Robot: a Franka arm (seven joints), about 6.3 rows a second.
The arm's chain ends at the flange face. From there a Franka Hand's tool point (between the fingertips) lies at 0.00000 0.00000 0.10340 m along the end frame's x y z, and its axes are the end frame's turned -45 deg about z.
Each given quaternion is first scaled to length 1.
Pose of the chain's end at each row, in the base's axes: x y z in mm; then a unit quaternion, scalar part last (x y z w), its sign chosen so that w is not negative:
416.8 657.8 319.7 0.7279 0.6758 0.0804 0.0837
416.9 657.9 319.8 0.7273 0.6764 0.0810 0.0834
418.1 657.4 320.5 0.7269 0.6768 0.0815 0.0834
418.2 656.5 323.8 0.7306 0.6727 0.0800 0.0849
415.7 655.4 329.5 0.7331 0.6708 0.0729 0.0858
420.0 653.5 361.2 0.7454 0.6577 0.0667 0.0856
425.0 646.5 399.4 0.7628 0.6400 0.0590 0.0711
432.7 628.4 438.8 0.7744 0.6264 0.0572 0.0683
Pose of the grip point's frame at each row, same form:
440.6 656.4 219.1 0.4139 0.9029 0.0422 0.1081
440.7 656.7 219.2 0.4131 0.9032 0.0429 0.1080
442.0 656.3 219.9 0.4126 0.9034 0.0434 0.1082
442.1 654.8 223.2 0.4176 0.9011 0.0414 0.1091
438.7 652.5 228.7 0.4206 0.9002 0.0345 0.1072
441.9 649.4 260.2 0.4370 0.8929 0.0289 0.1046
443.7 643.1 297.8 0.4598 0.8832 0.0273 0.0883
450.7 624.9 337.0 0.4757 0.8751 0.0267 0.0850

